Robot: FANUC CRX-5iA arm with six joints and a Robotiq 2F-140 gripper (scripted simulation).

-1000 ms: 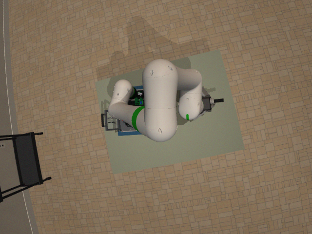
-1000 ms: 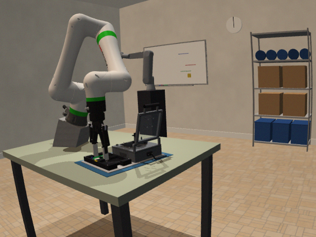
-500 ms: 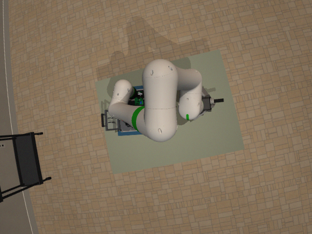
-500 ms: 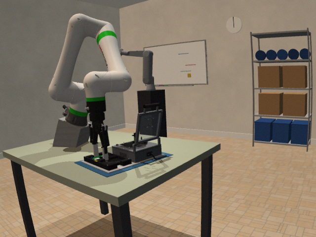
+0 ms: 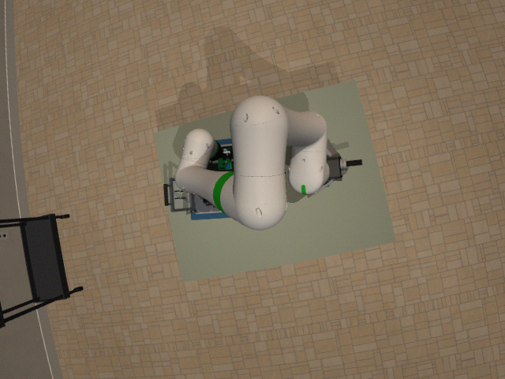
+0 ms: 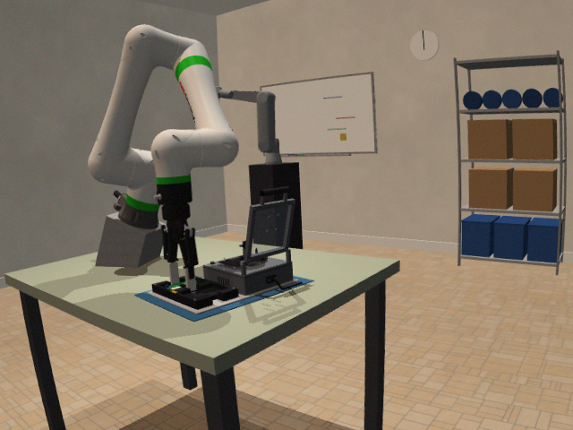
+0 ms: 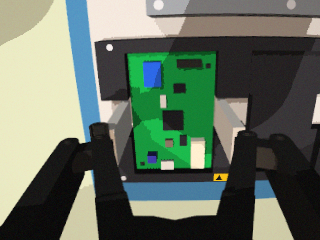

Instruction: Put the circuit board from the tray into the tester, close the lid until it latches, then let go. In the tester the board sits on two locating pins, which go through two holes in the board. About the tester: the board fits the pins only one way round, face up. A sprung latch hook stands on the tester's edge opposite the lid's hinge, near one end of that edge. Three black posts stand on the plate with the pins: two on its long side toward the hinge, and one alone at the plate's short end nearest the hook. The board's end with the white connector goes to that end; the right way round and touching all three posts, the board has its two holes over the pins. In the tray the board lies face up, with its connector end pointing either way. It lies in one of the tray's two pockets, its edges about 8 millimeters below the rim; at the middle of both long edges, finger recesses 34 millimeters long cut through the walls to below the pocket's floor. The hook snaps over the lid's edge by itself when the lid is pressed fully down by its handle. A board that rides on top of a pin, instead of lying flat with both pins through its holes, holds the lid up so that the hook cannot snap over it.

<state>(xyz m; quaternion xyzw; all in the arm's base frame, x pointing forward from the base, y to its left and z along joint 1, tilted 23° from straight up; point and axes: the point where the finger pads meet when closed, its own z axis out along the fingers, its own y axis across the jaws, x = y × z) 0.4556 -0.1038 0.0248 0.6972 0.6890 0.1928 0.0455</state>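
Right now my hand is 2 cm above the green circuit board. Also, from my hand: lid: 18 cm to the left, 18 cm ahead, 14 cm above.
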